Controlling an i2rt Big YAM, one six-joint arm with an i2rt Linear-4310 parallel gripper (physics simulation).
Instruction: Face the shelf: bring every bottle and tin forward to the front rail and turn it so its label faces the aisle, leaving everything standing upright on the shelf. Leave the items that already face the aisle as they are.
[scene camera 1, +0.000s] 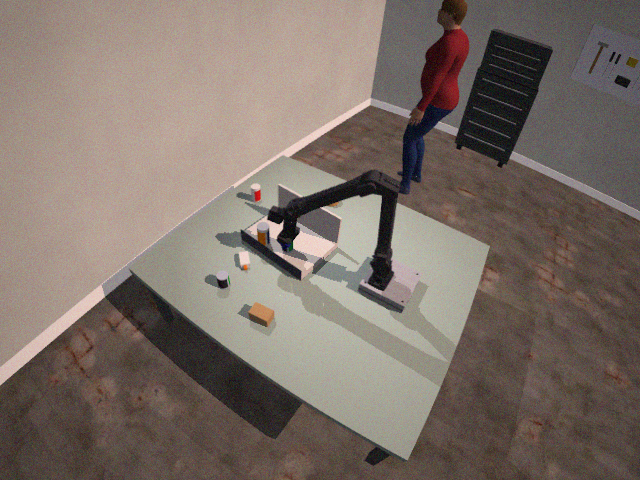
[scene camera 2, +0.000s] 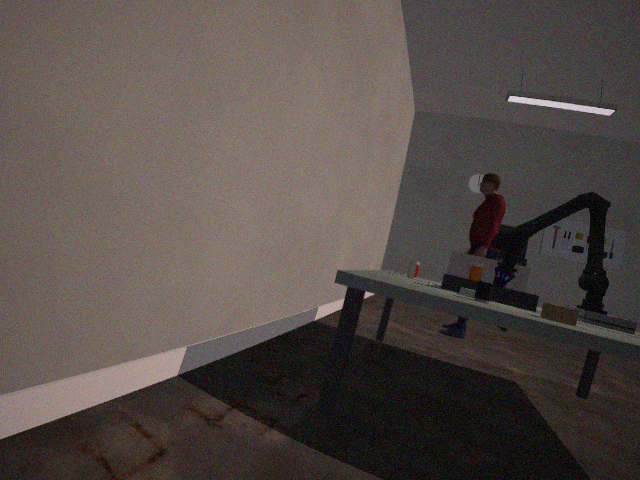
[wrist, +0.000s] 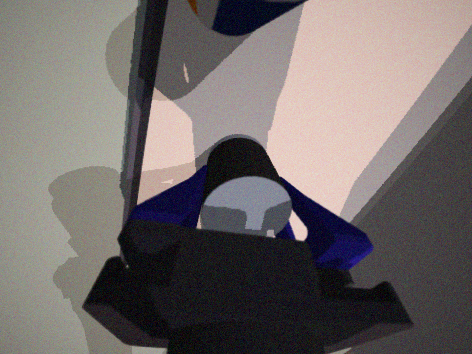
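Seen in the pictures: gripper, between the fingertips: (scene camera 1: 287, 244) (wrist: 241, 177); arm's base, origin of its link: (scene camera 1: 380, 278) (scene camera 2: 591, 311).
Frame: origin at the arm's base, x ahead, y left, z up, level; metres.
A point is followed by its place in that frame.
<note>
My gripper (scene camera 1: 287, 244) {x 0.463, y 0.087, z 0.015 m} (scene camera 2: 503, 277) {x 0.463, y 0.087, z 0.015 m} (wrist: 241, 177) {x 0.463, y 0.087, z 0.015 m} points down over the shelf and is shut on a black tin (wrist: 241, 159) {x 0.487, y 0.097, z 0.035 m} with a grey lid. The tin is upright near the front rail (scene camera 1: 273, 258) {x 0.485, y 0.166, z -0.029 m} (scene camera 2: 516, 299) {x 0.399, y 0.176, z -0.022 m} (wrist: 141, 110) {x 0.498, y 0.161, z 0.012 m}; a small green patch shows beside the fingers in scene camera 1. No green label shows on the tin in the wrist view. I cannot tell if its base touches the shelf floor (wrist: 325, 75) {x 0.548, y 0.035, z -0.016 m}. An orange and navy bottle (scene camera 1: 263, 235) {x 0.561, y 0.143, z 0.062 m} (scene camera 2: 475, 272) {x 0.585, y 0.149, z 0.049 m} (wrist: 245, 17) {x 0.551, y 0.117, z 0.053 m} with a grey lid stands upright at the front rail, its orange side towards the aisle.
A tall back panel (scene camera 1: 323, 223) {x 0.379, y -0.102, z 0.058 m} bounds the shelf. On the table stand a red-and-white bottle (scene camera 1: 255, 193) {x 0.848, y -0.133, z 0.011 m} (scene camera 2: 416, 270) {x 0.844, y -0.133, z -0.005 m}, a black tin (scene camera 1: 222, 280) {x 0.565, y 0.433, z 0.012 m}, a white block with an orange end (scene camera 1: 244, 259) {x 0.591, y 0.257, z -0.026 m} and a brown block (scene camera 1: 261, 314) {x 0.325, y 0.459, z -0.004 m} (scene camera 2: 559, 313) {x 0.349, y 0.480, z -0.026 m}. A person (scene camera 1: 444, 72) (scene camera 2: 487, 217) stands beyond.
</note>
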